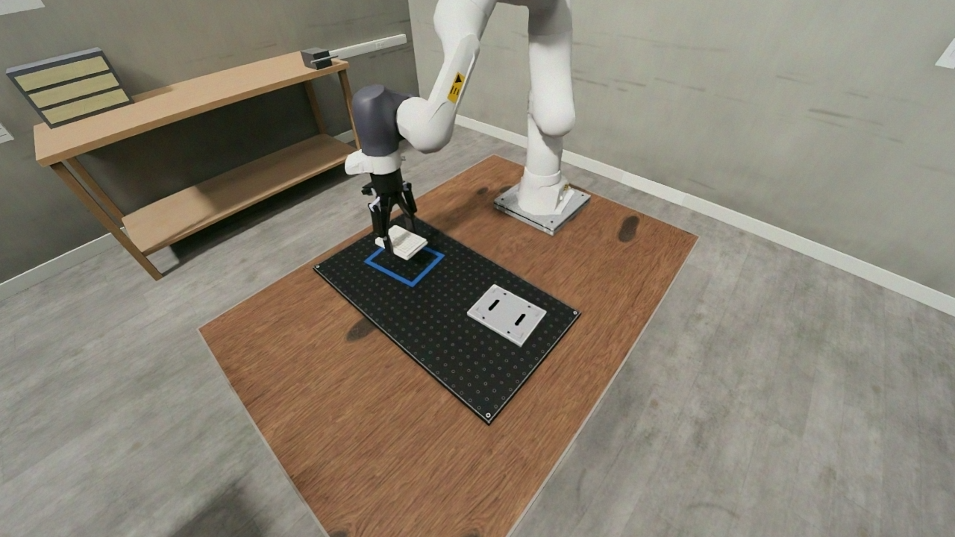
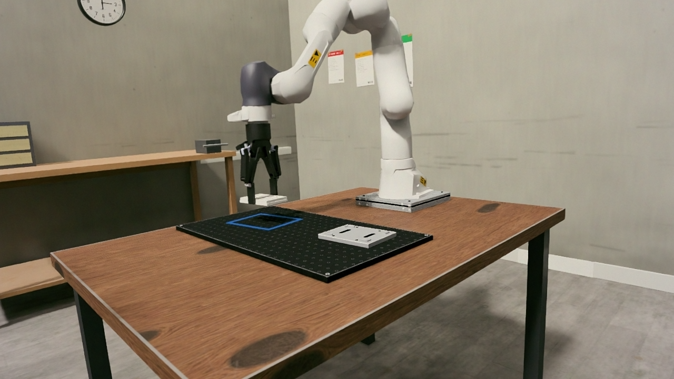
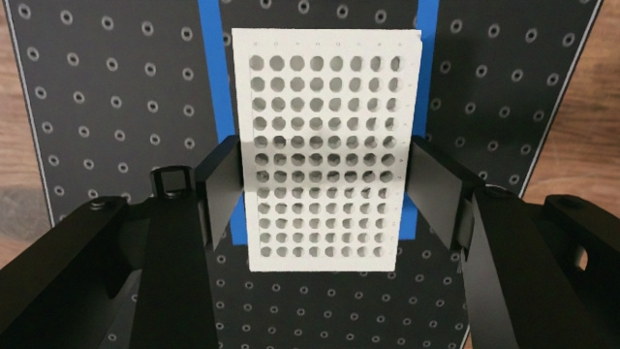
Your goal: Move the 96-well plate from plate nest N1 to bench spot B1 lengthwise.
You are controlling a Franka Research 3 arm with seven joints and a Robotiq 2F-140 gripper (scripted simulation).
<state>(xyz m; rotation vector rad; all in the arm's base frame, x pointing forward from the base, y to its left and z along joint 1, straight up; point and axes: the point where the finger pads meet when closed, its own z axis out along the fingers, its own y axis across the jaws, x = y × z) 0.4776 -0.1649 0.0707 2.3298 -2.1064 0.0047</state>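
Right now the white 96-well plate is 2 cm below my hand. The rest, counted from my hand: grey plate nest (36 cm to the left, 8 cm below, 3 cm behind).
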